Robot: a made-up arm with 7 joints. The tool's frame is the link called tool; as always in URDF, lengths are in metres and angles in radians. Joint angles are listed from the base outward.
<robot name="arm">
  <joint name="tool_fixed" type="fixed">
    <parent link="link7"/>
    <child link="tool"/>
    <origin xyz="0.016 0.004 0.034" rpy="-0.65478 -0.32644 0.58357"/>
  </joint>
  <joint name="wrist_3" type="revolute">
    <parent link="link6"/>
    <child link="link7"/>
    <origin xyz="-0.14 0.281 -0.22" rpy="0 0 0"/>
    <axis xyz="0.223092 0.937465 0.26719"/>
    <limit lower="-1.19" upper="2"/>
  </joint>
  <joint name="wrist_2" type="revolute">
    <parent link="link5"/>
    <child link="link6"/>
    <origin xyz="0.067 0.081 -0.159" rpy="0 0 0"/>
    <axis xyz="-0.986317 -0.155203 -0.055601"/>
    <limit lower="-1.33" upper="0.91"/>
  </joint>
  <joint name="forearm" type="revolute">
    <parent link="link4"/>
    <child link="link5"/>
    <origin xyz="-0.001 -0.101 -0.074" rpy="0 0 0"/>
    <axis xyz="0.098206 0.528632 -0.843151"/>
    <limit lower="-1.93" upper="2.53"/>
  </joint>
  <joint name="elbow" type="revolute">
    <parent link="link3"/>
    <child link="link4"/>
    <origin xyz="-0.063 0.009 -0.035" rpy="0 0 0"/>
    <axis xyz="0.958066 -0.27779 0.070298"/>
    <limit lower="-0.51" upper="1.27"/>
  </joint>
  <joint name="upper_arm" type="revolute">
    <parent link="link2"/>
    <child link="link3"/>
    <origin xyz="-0.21 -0.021 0.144" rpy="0 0 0"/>
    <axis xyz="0 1 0"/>
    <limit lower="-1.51" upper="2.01"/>
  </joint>
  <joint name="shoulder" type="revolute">
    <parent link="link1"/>
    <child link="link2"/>
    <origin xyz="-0.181 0.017 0.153" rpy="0 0 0"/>
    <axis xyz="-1 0 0"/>
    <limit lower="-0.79" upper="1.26"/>
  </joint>
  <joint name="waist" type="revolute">
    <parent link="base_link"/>
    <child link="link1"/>
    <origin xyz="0.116 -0.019 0.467" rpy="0 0 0"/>
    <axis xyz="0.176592 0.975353 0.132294"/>
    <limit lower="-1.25" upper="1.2"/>
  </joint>
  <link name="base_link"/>
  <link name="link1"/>
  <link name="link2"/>
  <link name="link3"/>
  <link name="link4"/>
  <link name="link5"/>
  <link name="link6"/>
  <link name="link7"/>
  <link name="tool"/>
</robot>
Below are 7 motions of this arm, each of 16 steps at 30 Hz.
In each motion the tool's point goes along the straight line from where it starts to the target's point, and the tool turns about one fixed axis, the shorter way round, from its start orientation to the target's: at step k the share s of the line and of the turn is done. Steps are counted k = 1, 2, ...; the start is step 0. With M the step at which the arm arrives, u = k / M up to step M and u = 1 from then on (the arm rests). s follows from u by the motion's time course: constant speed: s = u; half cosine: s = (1 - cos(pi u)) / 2; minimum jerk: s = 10 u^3 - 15 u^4 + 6 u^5.
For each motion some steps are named. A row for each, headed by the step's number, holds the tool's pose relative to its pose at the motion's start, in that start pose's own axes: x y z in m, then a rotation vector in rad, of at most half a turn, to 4 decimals.
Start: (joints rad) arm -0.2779 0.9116 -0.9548 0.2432 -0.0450 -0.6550 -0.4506
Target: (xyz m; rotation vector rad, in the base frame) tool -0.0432 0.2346 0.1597 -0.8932 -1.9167 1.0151
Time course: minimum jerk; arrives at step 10
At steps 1, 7, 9, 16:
1: 0.0000 0.0010 -0.0011 0.0000 -0.0010 0.0017
7: -0.0010 0.0988 -0.1041 -0.0045 -0.1017 0.1641
9: -0.0011 0.1171 -0.1233 -0.0054 -0.1205 0.1944
16: -0.0011 0.1181 -0.1244 -0.0054 -0.1216 0.1961

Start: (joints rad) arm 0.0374 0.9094 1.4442 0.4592 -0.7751 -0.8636 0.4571
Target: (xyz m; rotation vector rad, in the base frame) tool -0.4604 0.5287 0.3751 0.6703 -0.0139 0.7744
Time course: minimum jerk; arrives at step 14
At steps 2, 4, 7, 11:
2: 0.0043 -0.0031 -0.0058 -0.0004 -0.0081 0.0147
4: 0.0267 -0.0194 -0.0358 -0.0022 -0.0504 0.0914
7: 0.0924 -0.0672 -0.1237 -0.0077 -0.1741 0.3157
11: 0.1720 -0.1250 -0.2302 -0.0144 -0.3240 0.5875

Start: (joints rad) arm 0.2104 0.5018 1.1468 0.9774 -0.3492 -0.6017 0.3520
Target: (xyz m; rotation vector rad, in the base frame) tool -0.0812 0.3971 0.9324 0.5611 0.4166 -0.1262
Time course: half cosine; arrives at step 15
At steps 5, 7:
5: 0.0523 0.0028 0.0348 -0.0236 0.0472 -0.0609
7: 0.0937 0.0051 0.0623 -0.0423 0.0845 -0.1091

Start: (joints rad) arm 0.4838 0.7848 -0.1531 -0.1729 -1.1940 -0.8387 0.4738
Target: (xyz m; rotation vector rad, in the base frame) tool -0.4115 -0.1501 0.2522 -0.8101 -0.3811 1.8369
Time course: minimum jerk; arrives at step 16
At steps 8, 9, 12, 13, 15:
8: 0.0416 -0.1500 -0.1973 -0.5004 0.1239 -0.1129
9: 0.0513 -0.1848 -0.2430 -0.6165 0.1526 -0.1391
12: 0.0746 -0.2689 -0.3537 -0.8972 0.2221 -0.2025
13: 0.0792 -0.2853 -0.3753 -0.9520 0.2356 -0.2148
15: 0.0831 -0.2993 -0.3937 -0.9986 0.2472 -0.2253

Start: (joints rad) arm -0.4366 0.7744 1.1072 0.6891 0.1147 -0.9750 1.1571
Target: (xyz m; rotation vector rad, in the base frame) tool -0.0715 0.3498 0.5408 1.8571 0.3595 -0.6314
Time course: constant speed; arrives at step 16
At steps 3, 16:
3: 0.0342 0.0088 0.0254 0.1569 -0.0256 -0.1477
16: 0.1821 0.0472 0.1356 0.8370 -0.1367 -0.7880

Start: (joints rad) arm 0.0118 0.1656 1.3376 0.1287 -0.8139 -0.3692 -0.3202
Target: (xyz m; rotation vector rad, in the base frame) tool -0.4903 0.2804 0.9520 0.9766 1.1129 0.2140
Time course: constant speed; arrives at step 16
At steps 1, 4, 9, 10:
1: 0.0132 -0.0065 0.0042 0.0675 0.0479 -0.0237
4: 0.0527 -0.0261 0.0169 0.2701 0.1914 -0.0948
9: 0.1186 -0.0587 0.0380 0.6077 0.4307 -0.2133
10: 0.1318 -0.0652 0.0422 0.6752 0.4785 -0.2370

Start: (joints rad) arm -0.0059 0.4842 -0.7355 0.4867 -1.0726 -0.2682 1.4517
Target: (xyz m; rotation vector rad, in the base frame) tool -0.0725 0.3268 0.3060 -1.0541 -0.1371 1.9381
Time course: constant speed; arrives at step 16
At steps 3, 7, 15, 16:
3: 0.0044 -0.0351 0.0083 0.0178 0.0146 -0.0141
7: 0.0103 -0.0818 0.0194 0.0415 0.0341 -0.0330
15: 0.0220 -0.1754 0.0415 0.0889 0.0730 -0.0706
16: 0.0235 -0.1871 0.0443 0.0948 0.0779 -0.0753

